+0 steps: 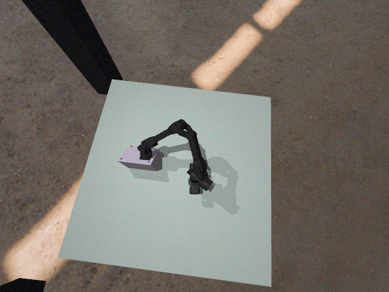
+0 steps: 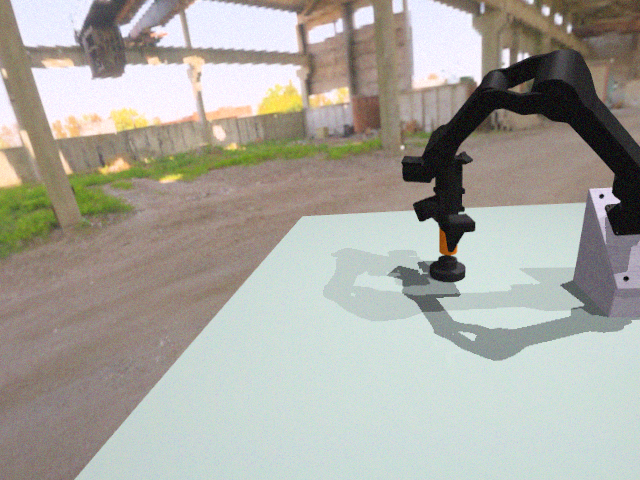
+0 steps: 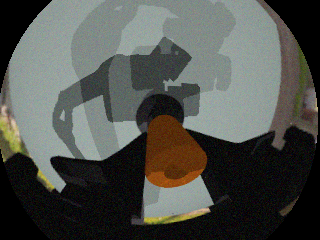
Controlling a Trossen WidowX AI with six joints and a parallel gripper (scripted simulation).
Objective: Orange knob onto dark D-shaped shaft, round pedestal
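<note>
The orange knob is 2 cm above my gripper tip. Also, from my gripper tip: dark round pedestal 4 cm below.
</note>
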